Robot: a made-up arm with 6 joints.
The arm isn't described. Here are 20 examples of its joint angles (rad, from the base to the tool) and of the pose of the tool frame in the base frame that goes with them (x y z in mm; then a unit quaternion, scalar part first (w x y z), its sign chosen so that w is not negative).
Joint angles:
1: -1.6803 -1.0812 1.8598 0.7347 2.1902 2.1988
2: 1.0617 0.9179 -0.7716 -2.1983 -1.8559 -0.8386
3: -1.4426 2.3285 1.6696 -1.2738 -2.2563 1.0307
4: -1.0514 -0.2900 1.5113 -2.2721 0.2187 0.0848
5: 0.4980 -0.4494 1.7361 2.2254 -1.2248 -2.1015
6: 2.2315 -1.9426 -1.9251 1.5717 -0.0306 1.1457
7: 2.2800 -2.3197 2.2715 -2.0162 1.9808 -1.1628
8: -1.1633 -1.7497 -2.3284 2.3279 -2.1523 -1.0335
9: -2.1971 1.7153 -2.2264 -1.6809 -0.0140 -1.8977
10: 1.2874 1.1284 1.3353 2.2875 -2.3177 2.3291
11: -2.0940 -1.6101 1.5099 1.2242 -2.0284 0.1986
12: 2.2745 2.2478 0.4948 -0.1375 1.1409 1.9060
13: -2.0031 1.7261 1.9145 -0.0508 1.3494 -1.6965
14: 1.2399 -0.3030 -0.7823 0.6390 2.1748 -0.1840
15: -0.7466 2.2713 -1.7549 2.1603 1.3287 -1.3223
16: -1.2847 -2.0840 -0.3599 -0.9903 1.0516 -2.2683
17: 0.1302 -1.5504 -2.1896 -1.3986 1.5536 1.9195
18: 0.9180 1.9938 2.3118 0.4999 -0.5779 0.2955
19: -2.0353 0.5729 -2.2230 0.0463 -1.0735 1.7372
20: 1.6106 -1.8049 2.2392 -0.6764 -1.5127 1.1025
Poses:
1: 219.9 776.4 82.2 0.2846 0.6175 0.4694 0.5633
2: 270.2 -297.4 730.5 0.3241 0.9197 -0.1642 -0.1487
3: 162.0 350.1 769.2 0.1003 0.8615 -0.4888 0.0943
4: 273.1 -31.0 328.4 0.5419 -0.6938 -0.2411 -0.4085
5: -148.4 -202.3 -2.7 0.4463 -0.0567 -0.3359 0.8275
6: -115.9 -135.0 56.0 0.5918 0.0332 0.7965 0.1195
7: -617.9 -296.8 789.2 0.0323 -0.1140 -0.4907 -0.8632
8: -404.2 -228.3 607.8 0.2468 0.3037 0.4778 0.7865
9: -153.4 33.9 5.4 0.6122 -0.1136 0.7773 0.0901
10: 409.9 -344.4 -250.5 0.6139 0.4418 0.6487 0.0843
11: -153.6 244.1 783.8 0.1397 -0.8113 0.4600 -0.3328
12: -498.9 -639.4 264.8 0.2651 -0.0818 0.9007 -0.3343
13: -906.4 73.0 306.0 0.2853 0.0282 -0.0312 0.9575
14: 183.6 272.1 853.0 0.2810 -0.3980 -0.8577 0.1640
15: -239.6 -240.5 633.3 0.3285 0.1192 -0.7423 -0.5718
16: -458.4 454.2 400.9 0.1131 0.0517 0.6971 0.7061
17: -498.0 -87.1 549.9 0.2059 -0.1244 0.4929 -0.8362
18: 14.4 182.6 338.0 0.2577 0.3973 0.3779 0.7955
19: -178.6 185.7 325.8 0.0638 -0.7855 -0.4062 -0.4625
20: -14.1 -126.5 56.3 0.8829 0.1554 0.1311 0.4232
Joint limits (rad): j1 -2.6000..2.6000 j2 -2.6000..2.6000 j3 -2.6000..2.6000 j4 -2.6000..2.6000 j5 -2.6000..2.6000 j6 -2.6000..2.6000
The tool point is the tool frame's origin. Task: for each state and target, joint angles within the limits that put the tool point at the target. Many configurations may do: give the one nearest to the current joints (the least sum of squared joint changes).
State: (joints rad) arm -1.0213 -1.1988 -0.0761 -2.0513 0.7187 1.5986
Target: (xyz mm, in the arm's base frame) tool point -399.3 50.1 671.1
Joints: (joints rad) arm -1.4984 -1.5135 -0.3799 -2.0935 1.2813 1.5799
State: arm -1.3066 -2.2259 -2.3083 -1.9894 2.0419 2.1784
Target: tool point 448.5 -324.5 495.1
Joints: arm -1.7970 -1.7057 -2.3568 -2.1371 1.8950 2.3558
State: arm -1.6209 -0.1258 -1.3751 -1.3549 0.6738 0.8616
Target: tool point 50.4 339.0 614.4
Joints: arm -1.9732 -0.2994 -1.1589 -1.1467 0.2268 0.8589
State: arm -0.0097 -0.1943 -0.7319 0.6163 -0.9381 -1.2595
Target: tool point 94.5 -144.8 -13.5
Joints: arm 0.1847 0.4302 -0.8272 0.6622 -1.5466 -1.0119
